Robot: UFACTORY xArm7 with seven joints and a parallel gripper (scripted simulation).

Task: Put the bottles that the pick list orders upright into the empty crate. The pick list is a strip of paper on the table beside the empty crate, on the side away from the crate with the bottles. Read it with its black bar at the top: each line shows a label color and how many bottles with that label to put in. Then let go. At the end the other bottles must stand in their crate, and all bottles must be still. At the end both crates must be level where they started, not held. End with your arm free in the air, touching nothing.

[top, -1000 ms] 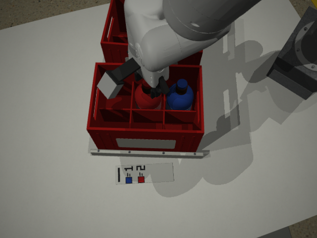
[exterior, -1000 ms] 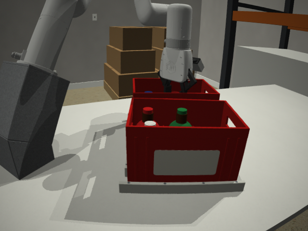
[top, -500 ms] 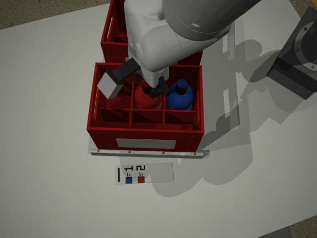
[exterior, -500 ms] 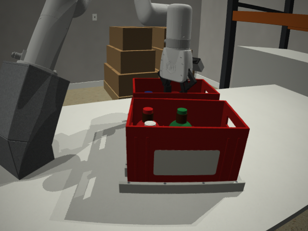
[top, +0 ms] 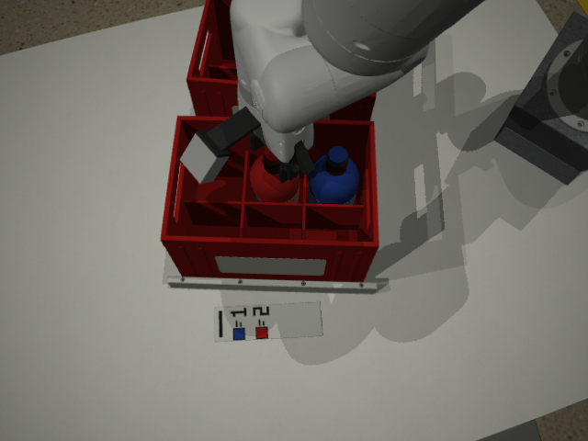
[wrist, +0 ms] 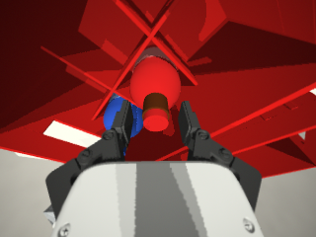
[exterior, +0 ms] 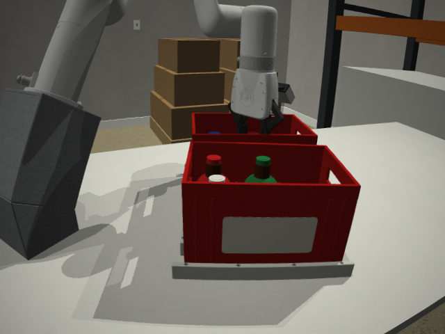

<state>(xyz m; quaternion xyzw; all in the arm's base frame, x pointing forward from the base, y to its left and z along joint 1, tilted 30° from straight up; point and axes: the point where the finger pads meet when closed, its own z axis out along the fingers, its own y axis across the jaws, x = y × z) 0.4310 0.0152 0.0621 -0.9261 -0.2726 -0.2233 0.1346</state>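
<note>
Right now my hand is 70 mm above the red bottle. Round my hand: pick list (190 mm to the left, 150 mm below, 20 mm ahead); then green bottle (150 mm to the right, 70 mm below, 20 mm behind); then blue bottle (90 mm behind, 70 mm below, 10 mm to the left).
</note>
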